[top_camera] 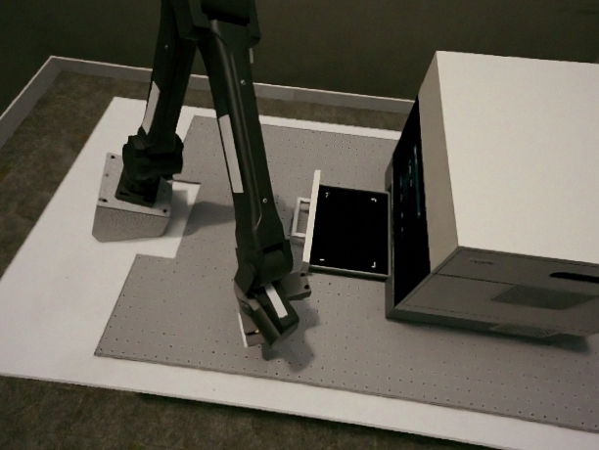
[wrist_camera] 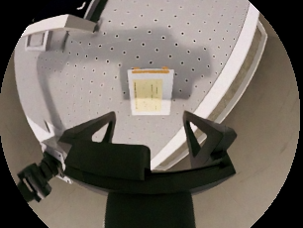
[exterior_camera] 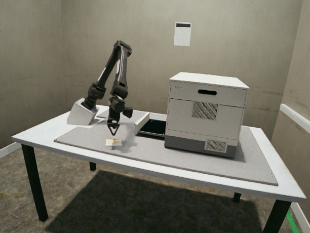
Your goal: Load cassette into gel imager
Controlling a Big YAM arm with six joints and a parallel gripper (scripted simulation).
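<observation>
My gripper is now 1 cm short of the cassette and 7 cm above it. The rest, counted from my hand: drawer: 24 cm ahead, 24 cm to the left, 4 cm below.
</observation>
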